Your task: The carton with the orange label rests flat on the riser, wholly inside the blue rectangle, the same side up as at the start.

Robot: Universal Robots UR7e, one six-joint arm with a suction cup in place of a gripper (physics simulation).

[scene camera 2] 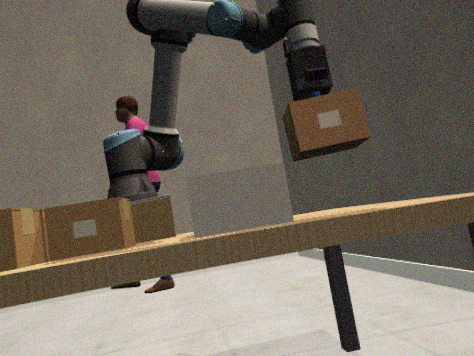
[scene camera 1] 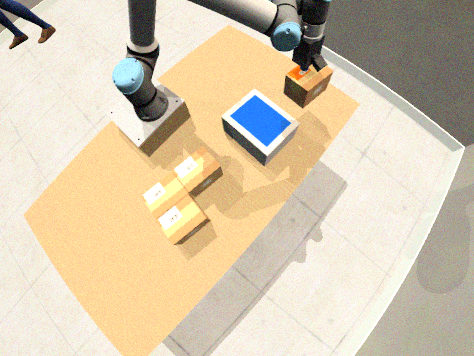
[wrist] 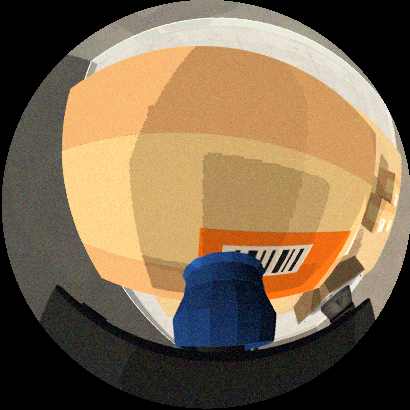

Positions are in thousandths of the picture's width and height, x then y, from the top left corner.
The table carries a riser with blue rectangle (scene camera 2: 467,569). I also see my suction cup (wrist: 548,740).
The riser with blue rectangle shows as well in scene camera 1 (scene camera 1: 554,361).
